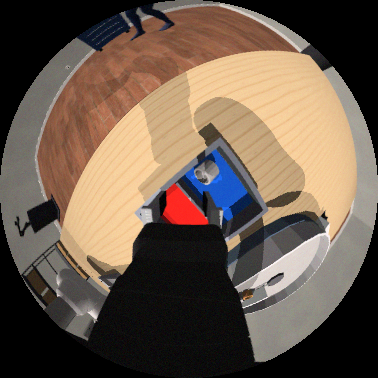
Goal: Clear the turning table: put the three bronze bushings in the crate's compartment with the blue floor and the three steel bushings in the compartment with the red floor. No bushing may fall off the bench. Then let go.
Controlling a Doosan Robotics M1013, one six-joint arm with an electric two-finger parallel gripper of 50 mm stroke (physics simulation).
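Frame: origin at the arm's base, x ahead, y left, z up, level; metres.
Seen in the pictures: gripper, fingertip midpoint: (184, 197).
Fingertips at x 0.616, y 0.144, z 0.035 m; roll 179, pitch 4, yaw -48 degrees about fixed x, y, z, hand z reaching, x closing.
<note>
Offsets run from my fingertips to a thing's top centre. "pt": to the spot under its first point. Level surfaces: height alone.
A grey steel-coloured bushing {0.016 m down, 0.045 m ahead, 0.002 m right} (207, 171) is in the crate's compartment with the blue floor {pt 0.058 m down, 0.050 m ahead, 0.050 m right} (225, 186), near its upper left wall, and looks tipped on its side. The compartment with the red floor {pt 0.058 m down, 0.036 m back, 0.017 m right} (181, 206) is beside it, partly hidden by my gripper; no bushing shows on its visible part. My gripper (184, 197) is open with nothing between the fingers, over the red side of the crate {pt 0.014 m down, 0.071 m ahead, 0.121 m right} (264, 211). A bronze bushing {0.014 m up, 0.112 m back, 0.357 m right} (247, 295) shows on the turning table {0.003 m down, 0.019 m back, 0.396 m right} (302, 260) at the lower right. Part of the turning table is hidden by my gripper's body.
The turning table's raised rim stands close to the crate's lower right side. A grey disc (275, 279) is on the turning table. The wooden bench top {0.064 m down} (320, 125) extends around the crate. A dark, flat-screened object (43, 215) stands beyond the bench at the left.
</note>
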